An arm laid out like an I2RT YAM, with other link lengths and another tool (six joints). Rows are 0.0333 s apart.
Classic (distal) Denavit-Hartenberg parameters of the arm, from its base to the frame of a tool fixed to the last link. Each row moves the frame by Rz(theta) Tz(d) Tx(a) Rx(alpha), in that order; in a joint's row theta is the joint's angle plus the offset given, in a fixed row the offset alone. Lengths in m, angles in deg.
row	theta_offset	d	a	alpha
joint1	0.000	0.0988	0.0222	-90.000
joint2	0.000	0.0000	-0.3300	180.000
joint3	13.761	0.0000	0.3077	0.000
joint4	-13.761	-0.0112	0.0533	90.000
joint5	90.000	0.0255	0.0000	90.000
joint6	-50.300	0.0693	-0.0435	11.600
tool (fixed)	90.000	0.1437	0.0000	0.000
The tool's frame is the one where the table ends.
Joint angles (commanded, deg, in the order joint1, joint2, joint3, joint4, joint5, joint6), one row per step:
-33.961 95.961 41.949 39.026 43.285 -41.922
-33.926 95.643 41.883 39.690 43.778 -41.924
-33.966 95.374 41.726 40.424 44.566 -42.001
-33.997 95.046 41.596 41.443 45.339 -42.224
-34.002 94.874 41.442 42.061 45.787 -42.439
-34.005 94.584 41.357 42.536 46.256 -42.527
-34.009 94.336 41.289 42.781 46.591 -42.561
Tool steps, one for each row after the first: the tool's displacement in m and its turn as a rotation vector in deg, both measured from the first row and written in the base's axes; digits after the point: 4 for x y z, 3 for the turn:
-0.0006 -0.0010 0.0047 -0.614 -0.689 -0.442
-0.0031 -0.0026 0.0086 -1.258 -1.211 -1.234
-0.0051 -0.0044 0.0142 -2.119 -1.910 -1.983
-0.0066 -0.0052 0.0167 -2.588 -2.177 -2.393
-0.0081 -0.0059 0.0202 -3.057 -2.604 -2.846
-0.0093 -0.0063 0.0227 -3.351 -2.887 -3.176

